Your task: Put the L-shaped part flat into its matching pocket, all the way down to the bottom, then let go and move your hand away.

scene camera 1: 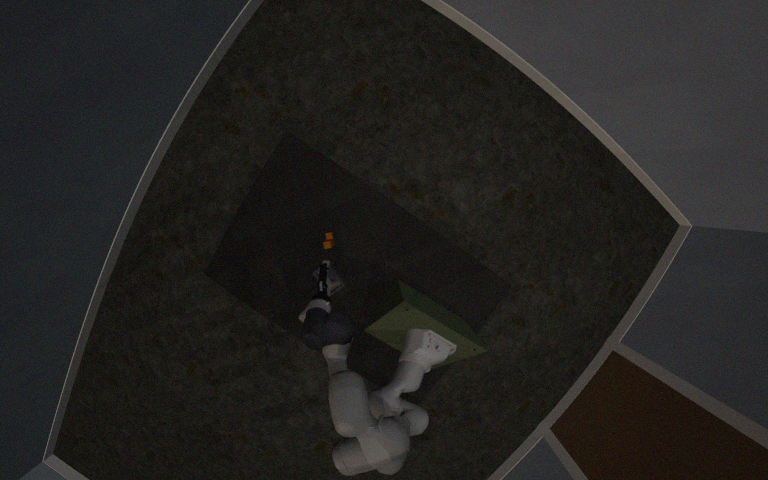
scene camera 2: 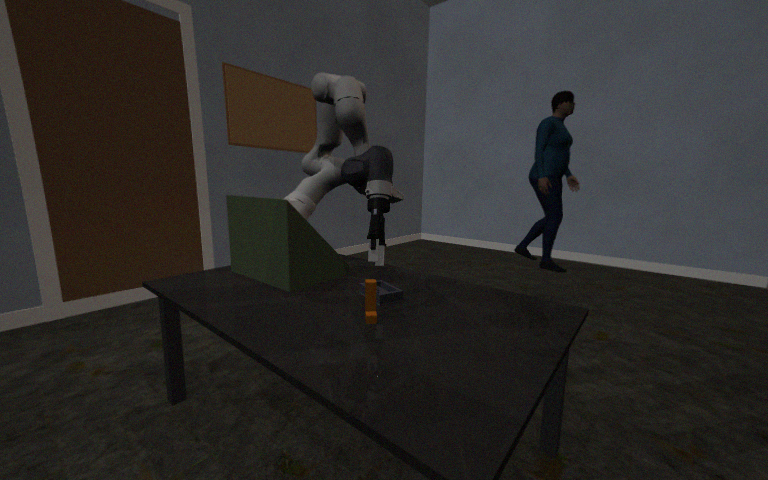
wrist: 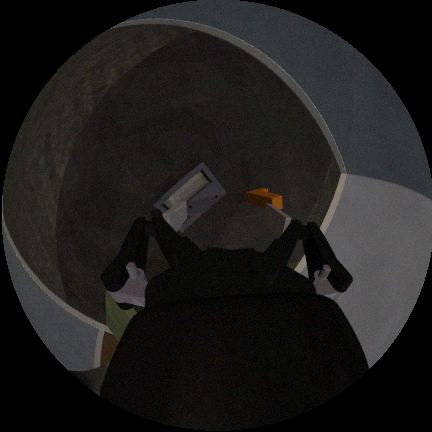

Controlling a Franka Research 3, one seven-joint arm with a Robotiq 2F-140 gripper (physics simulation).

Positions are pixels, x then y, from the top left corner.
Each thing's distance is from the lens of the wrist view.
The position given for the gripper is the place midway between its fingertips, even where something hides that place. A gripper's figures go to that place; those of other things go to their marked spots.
gripper [wrist: 225,210]: 0.20 m
grey pocket block [wrist: 199,187]: 0.31 m
